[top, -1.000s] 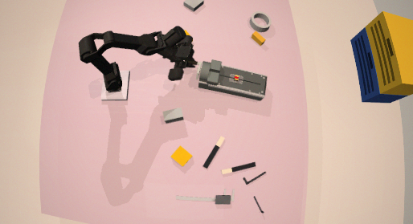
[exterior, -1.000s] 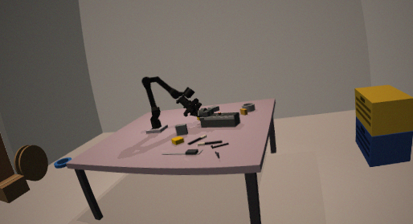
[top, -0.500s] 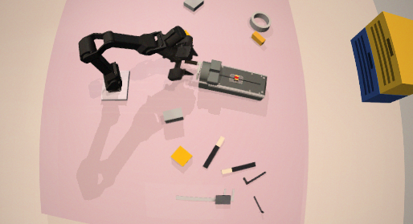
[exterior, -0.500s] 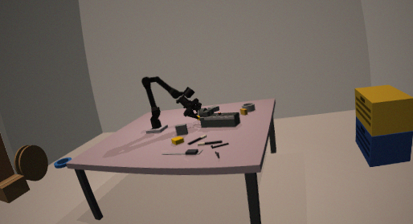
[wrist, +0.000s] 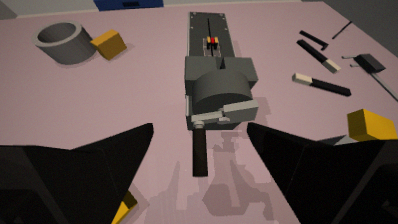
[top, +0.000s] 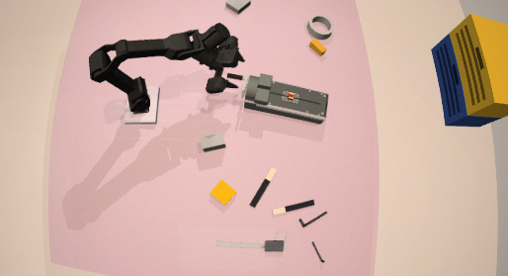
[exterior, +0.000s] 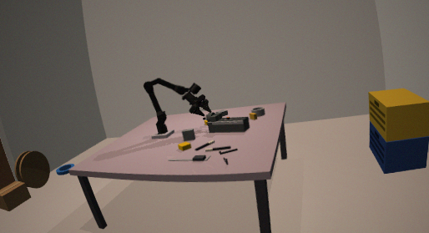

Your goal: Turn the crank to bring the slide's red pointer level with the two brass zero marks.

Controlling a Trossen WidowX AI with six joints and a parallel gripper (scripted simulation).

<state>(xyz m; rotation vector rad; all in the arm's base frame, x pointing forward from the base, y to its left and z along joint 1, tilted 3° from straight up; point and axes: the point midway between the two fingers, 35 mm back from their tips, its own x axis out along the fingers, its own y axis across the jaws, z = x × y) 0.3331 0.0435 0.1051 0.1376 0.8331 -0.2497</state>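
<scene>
My gripper tip is now 3 cm above the dark crank handle, 2 cm past it and 1 cm to the right of it. The rest, counted from my gripper tip: orange block 29 cm ahead, 14 cm to the left, 9 cm below; then red pointer 15 cm ahead, 7 cm to the right, 3 cm below.
</scene>
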